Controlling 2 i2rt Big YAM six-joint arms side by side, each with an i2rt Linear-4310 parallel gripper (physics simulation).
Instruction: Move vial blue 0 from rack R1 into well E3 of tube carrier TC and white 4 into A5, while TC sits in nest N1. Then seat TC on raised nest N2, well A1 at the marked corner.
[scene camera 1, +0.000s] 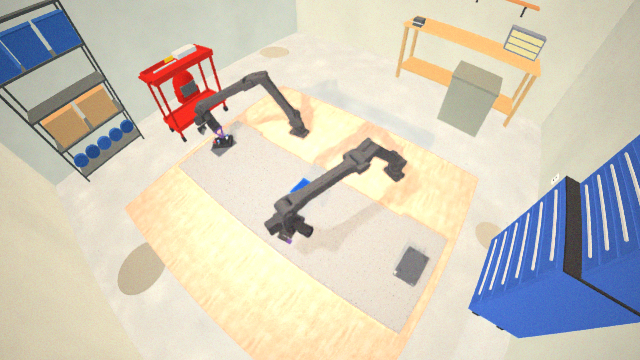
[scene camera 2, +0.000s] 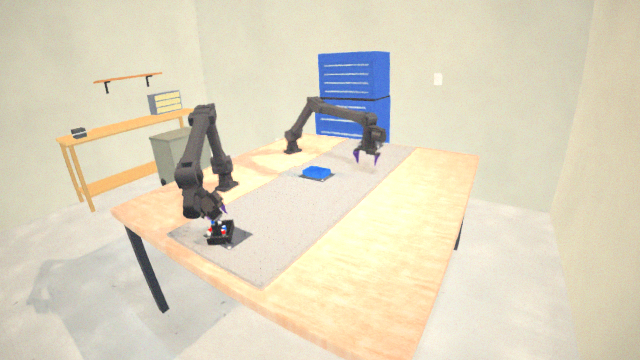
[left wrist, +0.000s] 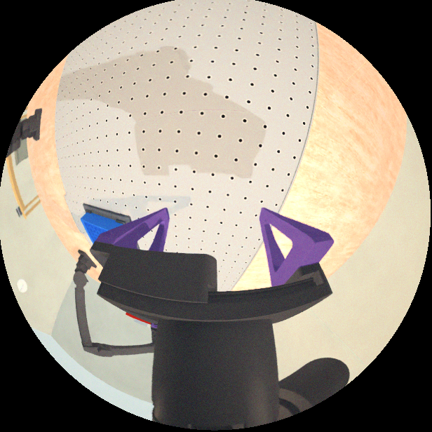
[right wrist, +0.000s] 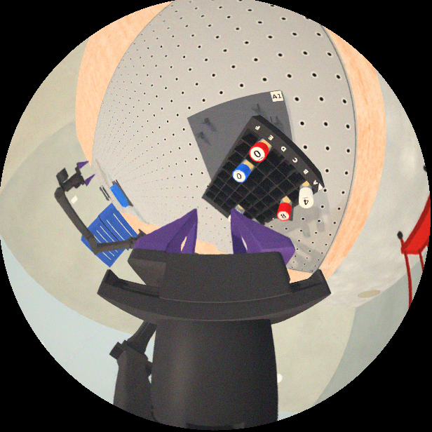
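Where they show: left gripper, fingertip midpoint: (scene camera 2: 366, 165); right gripper, fingertip midpoint: (scene camera 1: 223, 137) (scene camera 2: 223, 216); left arm's base at its link origin: (scene camera 1: 393, 173) (scene camera 2: 292, 151); right arm's base at its link origin: (scene camera 1: 299, 132) (scene camera 2: 227, 187).
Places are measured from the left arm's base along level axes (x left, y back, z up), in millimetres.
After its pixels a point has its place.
Observation:
The black tube carrier (scene camera 1: 223, 144) {x -798, y -752, z 45 mm} (scene camera 2: 217, 241) {x -875, y -797, z 32 mm} (right wrist: 277, 172) sits askew over a grey nest plate (scene camera 2: 243, 235) {x -774, y -803, z 18 mm} (right wrist: 227, 112) marked A1; pegs show beside it. It holds blue vial 0 (right wrist: 240, 174), apparently in column E, and white vial 4 (right wrist: 306, 198) near column A; row numbers are unreadable. Red vials 0 (right wrist: 258, 152) and 8 (right wrist: 284, 211) stand there too. My right gripper (scene camera 2: 216, 215) {x -815, y -735, z 86 mm} (right wrist: 213, 213) is partly open close above the carrier's edge, with no object visible between its tips. My left gripper (scene camera 2: 366, 159) {x 11, y -703, z 69 mm} (left wrist: 214, 212) is wide open and empty above the perforated mat.
A blue block-like rack (scene camera 1: 300, 185) {x -220, y -515, z 48 mm} (scene camera 2: 316, 173) {x -223, y -560, z 47 mm} (left wrist: 97, 227) lies on a grey base at mid-mat. Another dark grey plate (scene camera 1: 412, 266) {x 474, y -351, z 44 mm} lies at the right end of the mat in scene camera 1. A perforated mat (scene camera 1: 350, 270) {x 299, y -584, z 12 mm} covers the table's middle strip.

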